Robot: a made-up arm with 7 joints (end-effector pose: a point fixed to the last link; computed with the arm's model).
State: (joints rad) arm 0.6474 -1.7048 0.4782 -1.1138 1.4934 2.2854 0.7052
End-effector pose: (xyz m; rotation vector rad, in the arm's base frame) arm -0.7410 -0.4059 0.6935 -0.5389 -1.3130 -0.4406
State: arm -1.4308 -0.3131 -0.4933 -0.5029 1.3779 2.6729 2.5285
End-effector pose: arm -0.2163 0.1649 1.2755 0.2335 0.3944 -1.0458
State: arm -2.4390 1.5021 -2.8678 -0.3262 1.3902 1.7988 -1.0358
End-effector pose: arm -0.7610 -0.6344 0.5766 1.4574 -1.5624 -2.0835
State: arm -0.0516 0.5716 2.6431 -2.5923 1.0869 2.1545 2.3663
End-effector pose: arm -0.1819 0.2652 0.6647 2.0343 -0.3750 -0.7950
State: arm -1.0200 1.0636 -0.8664 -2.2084 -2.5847 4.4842 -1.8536
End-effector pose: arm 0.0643 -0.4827 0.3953 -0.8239 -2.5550 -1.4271
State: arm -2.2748 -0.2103 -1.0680 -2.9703 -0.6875 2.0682 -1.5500
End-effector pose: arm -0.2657 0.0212 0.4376 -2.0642 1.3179 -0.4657
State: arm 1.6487 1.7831 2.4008 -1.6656 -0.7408 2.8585 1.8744
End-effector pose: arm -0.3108 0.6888 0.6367 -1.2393 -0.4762 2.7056
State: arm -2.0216 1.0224 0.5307 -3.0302 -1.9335 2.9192 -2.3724
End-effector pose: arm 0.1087 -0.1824 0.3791 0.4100 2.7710 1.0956
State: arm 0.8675 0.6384 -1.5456 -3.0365 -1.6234 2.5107 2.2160
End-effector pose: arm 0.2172 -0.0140 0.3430 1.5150 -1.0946 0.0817
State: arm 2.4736 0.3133 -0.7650 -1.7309 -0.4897 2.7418 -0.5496
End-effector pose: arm -0.2645 0.5982 0.8320 0.5351 2.7214 1.3554
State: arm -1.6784 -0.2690 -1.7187 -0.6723 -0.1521 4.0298 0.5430
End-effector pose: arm -0.0662 0.2219 1.1409 -0.0810 0.2077 0.1525
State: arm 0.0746 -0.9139 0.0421 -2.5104 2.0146 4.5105 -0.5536
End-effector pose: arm -0.1265 -0.0245 0.7775 0.9930 -2.3407 1.6652
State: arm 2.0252 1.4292 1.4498 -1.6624 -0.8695 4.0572 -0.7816
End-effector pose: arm -0.5598 0.3933 0.4768 0.0185 -0.9506 -0.0824
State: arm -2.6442 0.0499 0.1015 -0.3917 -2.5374 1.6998 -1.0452
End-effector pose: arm -0.1961 -0.1402 1.3457 0.4177 1.5582 2.6591
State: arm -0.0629 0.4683 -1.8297 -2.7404 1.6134 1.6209 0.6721
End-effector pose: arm -0.0725 -0.3116 0.4624 0.5397 1.9762 -0.1930
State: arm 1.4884 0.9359 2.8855 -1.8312 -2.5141 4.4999 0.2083
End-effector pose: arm -0.0390 0.2293 0.8903 1.6132 1.0931 -0.0501
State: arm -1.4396 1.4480 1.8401 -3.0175 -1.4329 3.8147 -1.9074
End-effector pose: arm 0.1766 -0.1910 0.5471 -0.4173 1.2891 2.4496
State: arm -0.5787 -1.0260 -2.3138 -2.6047 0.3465 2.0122 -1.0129
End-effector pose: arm -0.3989 -0.0983 0.1803 -0.9299 1.4412 -1.5351
